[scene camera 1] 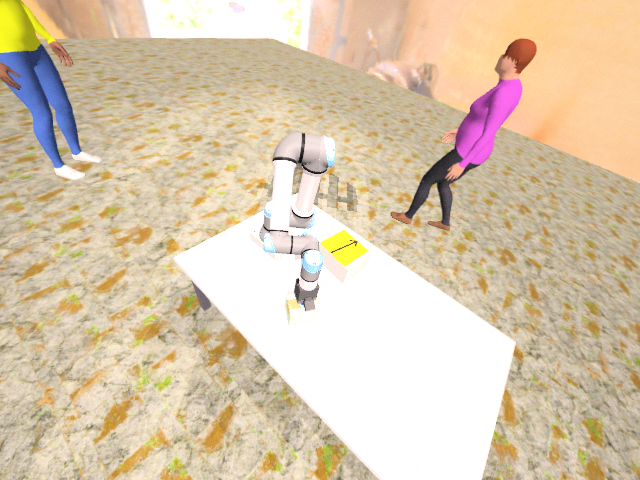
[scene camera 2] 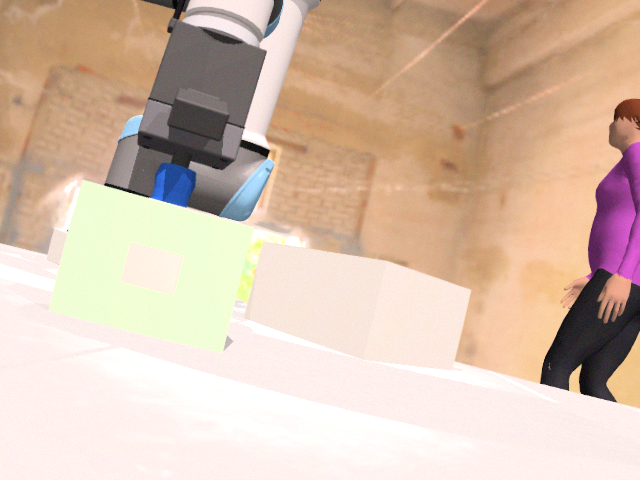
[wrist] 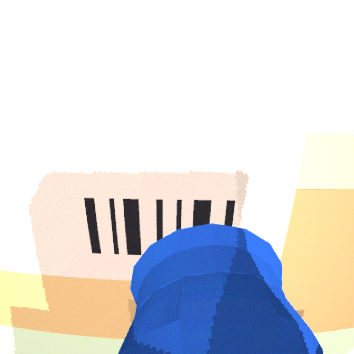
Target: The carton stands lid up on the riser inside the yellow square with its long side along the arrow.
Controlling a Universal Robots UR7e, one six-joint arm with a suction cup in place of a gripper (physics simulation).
My suction cup holds nothing. The cup is 6 cm from the middle of a pale green carton, above it. The table carries a riser.
My suction cup also shows in the wrist view.
